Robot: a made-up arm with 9 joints. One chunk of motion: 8 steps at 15 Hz.
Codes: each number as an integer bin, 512 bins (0 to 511) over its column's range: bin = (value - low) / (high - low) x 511, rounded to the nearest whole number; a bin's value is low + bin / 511 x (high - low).
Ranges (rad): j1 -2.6..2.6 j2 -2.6..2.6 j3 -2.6..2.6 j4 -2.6..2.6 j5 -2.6..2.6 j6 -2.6..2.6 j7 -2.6..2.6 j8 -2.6..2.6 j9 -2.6..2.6
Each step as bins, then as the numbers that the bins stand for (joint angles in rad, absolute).
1 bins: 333 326 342 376 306 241 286 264 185
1 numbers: 0.7886 0.7174 0.8802 1.2262 0.5139 -0.1476 0.3104 0.0865 -0.7174
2 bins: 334 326 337 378 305 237 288 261 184
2 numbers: 0.7988 0.7174 0.8294 1.2466 0.5037 -0.1883 0.3307 0.0560 -0.7276
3 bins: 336 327 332 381 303 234 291 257 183
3 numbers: 0.8192 0.7276 0.7785 1.2771 0.4834 -0.2188 0.3613 0.0153 -0.7378
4 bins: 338 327 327 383 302 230 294 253 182
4 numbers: 0.8395 0.7276 0.7276 1.2975 0.4732 -0.2595 0.3918 -0.0254 -0.7479
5 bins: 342 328 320 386 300 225 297 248 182
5 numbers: 0.8802 0.7378 0.6564 1.3280 0.4528 -0.3104 0.4223 -0.0763 -0.7479
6 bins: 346 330 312 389 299 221 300 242 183
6 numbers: 0.9209 0.7581 0.5750 1.3585 0.4427 -0.3511 0.4528 -0.1374 -0.7378
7 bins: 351 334 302 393 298 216 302 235 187
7 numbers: 0.9718 0.7988 0.4732 1.3992 0.4325 -0.4020 0.4732 -0.2086 -0.6971
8 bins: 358 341 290 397 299 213 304 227 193
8 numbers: 1.0431 0.8701 0.3511 1.4399 0.4427 -0.4325 0.4935 -0.2900 -0.6360
